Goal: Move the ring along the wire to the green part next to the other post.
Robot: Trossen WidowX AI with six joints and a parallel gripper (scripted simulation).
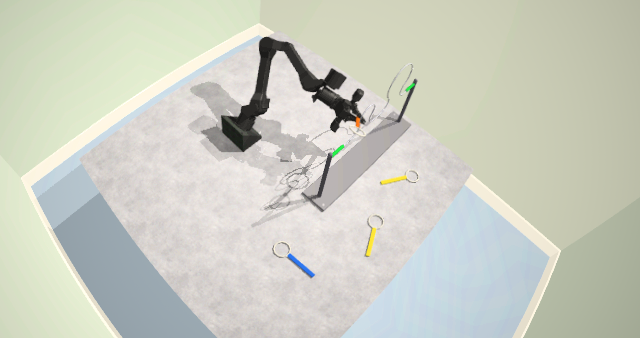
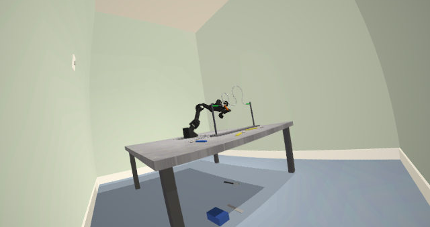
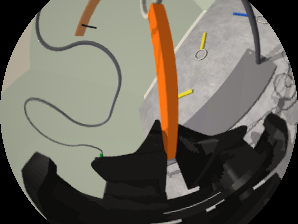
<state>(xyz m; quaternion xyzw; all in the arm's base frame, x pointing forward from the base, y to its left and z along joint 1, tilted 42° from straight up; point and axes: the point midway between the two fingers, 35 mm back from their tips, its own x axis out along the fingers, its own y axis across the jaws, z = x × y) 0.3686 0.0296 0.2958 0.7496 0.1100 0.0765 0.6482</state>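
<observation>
Now: the orange-handled ring 8 cm to the right of my gripper tip and 5 cm above it. Round my gripper tip: blue-handled ring 6 cm ahead, 53 cm to the right, 21 cm below; blue box 23 cm ahead, 61 cm to the right, 69 cm below.
</observation>
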